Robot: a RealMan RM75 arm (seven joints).
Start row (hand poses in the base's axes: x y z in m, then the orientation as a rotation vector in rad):
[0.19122 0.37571 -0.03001 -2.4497 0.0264 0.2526]
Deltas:
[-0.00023 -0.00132 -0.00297 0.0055 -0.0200 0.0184]
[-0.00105 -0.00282 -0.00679 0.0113 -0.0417 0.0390]
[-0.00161 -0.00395 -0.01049 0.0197 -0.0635 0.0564]
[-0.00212 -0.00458 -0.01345 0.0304 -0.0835 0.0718]
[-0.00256 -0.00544 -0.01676 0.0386 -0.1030 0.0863]
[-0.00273 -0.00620 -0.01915 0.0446 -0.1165 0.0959]
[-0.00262 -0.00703 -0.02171 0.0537 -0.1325 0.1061]
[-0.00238 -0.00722 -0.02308 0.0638 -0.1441 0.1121]
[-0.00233 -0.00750 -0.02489 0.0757 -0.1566 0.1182]
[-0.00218 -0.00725 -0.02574 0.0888 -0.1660 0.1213]
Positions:
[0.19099 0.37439 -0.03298 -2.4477 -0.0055 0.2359]
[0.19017 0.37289 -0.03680 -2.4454 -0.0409 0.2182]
[0.18961 0.37176 -0.04050 -2.4398 -0.0725 0.1987]
[0.18910 0.37113 -0.04346 -2.4314 -0.1011 0.1806]
[0.18866 0.37027 -0.04677 -2.4250 -0.1280 0.1628]
[0.18849 0.36951 -0.04916 -2.4201 -0.1461 0.1504]
[0.18860 0.36868 -0.05172 -2.4121 -0.1662 0.1350]
[0.18884 0.36849 -0.05309 -2.4026 -0.1794 0.1233]
[0.18889 0.36821 -0.05490 -2.3913 -0.1931 0.1105]
[0.18904 0.36846 -0.05575 -2.3786 -0.2019 0.1002]

